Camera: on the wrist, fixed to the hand. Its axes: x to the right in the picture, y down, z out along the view.
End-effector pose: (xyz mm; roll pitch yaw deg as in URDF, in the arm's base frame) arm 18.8 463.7 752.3 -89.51 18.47 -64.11
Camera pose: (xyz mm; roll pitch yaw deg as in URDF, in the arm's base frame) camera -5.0 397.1 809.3 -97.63 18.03 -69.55
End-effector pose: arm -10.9 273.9 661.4 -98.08 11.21 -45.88
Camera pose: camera -9.2 215.3 730.8 -105.44 10.04 -51.02
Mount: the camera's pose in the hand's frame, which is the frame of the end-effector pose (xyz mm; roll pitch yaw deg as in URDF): 28.9 -70.2 -49.9 -6.43 5.17 -0.41
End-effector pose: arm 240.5 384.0 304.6 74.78 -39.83 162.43
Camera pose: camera 161.0 378.0 261.0 64.48 -37.91 168.62
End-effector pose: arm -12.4 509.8 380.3 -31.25 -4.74 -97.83
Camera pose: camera -101.5 492.5 376.5 -37.52 -0.53 -100.86
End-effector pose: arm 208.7 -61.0 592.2 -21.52 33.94 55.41
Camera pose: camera 284.6 -98.2 558.9 -29.65 38.57 52.50
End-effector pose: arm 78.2 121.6 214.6 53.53 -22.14 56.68
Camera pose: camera 112.1 170.2 145.7 45.68 -18.69 60.81
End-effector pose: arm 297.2 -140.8 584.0 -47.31 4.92 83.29
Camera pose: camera 384.4 -120.5 599.2 -54.19 8.11 79.17
